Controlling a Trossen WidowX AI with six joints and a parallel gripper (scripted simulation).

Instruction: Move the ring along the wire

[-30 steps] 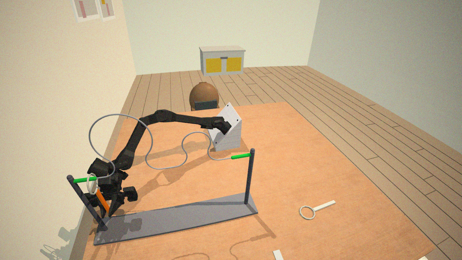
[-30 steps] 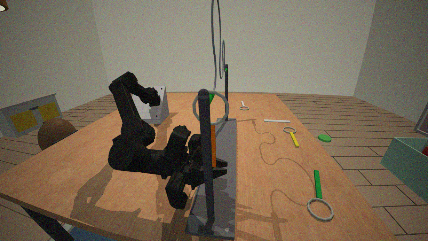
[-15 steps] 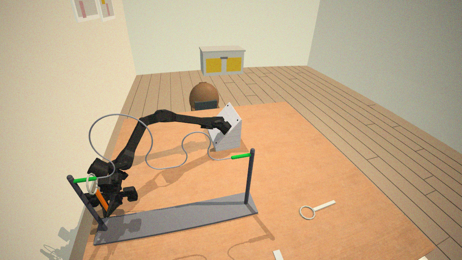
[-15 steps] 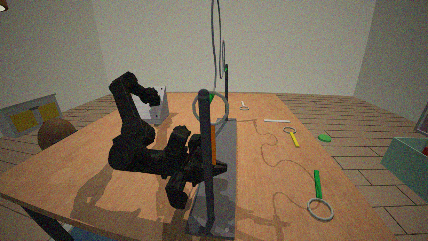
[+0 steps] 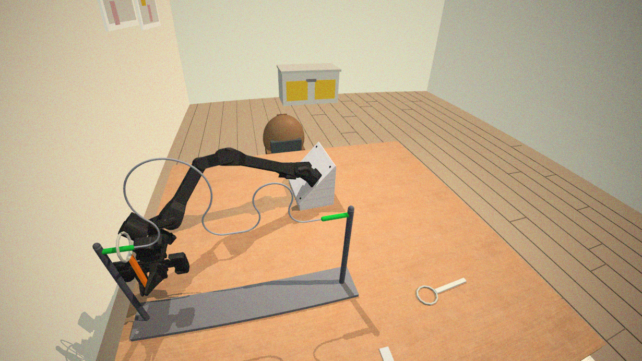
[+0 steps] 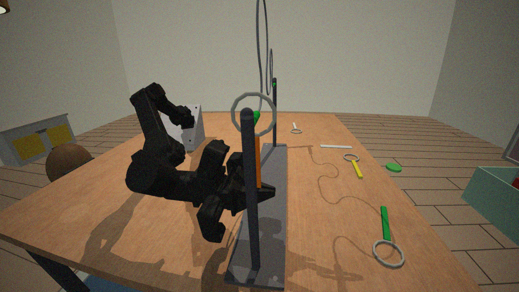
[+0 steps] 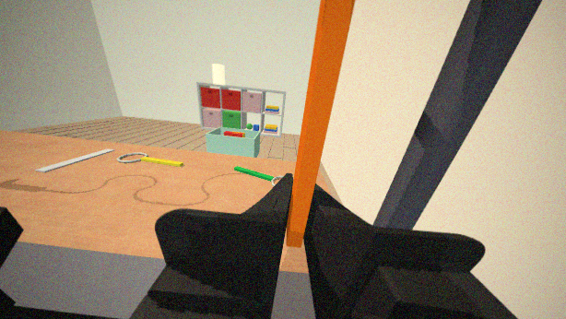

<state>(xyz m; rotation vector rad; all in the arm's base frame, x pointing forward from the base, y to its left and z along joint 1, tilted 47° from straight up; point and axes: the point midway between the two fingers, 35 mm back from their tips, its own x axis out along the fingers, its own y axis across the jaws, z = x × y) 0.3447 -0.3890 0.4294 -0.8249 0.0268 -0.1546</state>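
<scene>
Right now my gripper tip is 3 cm past the orange-handled ring and 9 cm below it. The rest, counted from my gripper tip: white strip (33 cm ahead, 51 cm to the left, 16 cm below); green-handled ring (26 cm ahead, 15 cm below); ring with handle (34 cm ahead, 35 cm to the left, 15 cm below).
</scene>
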